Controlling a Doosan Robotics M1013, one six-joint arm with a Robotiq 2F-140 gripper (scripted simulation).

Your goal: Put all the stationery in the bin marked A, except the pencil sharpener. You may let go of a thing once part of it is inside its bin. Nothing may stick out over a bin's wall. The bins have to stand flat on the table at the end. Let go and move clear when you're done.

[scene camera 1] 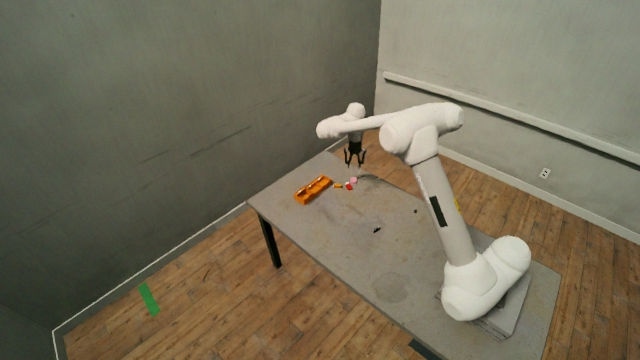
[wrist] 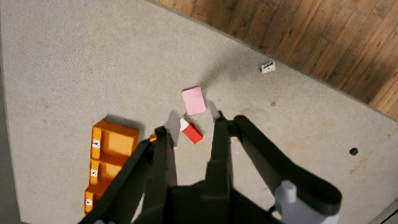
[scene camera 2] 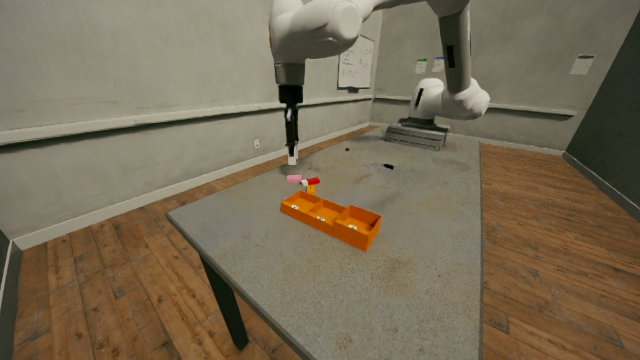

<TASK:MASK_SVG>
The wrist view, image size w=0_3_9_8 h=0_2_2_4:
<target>gripper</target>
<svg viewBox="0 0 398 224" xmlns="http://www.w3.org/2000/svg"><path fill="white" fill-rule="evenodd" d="M343 196L335 185L294 163L245 115L237 115L233 118L234 120L227 120L222 111L217 111L213 100L209 100L208 105L214 123L211 157L210 161L207 161L205 179L188 186L178 185L174 149L177 148L181 121L177 110L171 110L165 126L159 126L154 129L156 139L153 141L149 138L144 139L137 145L94 207L77 224L337 224ZM143 196L141 212L132 222ZM230 137L237 137L274 196L276 210L281 216L280 220L234 188L232 142Z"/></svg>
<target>bin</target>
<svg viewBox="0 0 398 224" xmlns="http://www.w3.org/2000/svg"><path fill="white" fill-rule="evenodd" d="M140 130L104 120L91 127L89 182L87 189L84 191L84 214L87 214L92 209L92 206L96 204L128 157L135 150Z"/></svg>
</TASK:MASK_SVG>
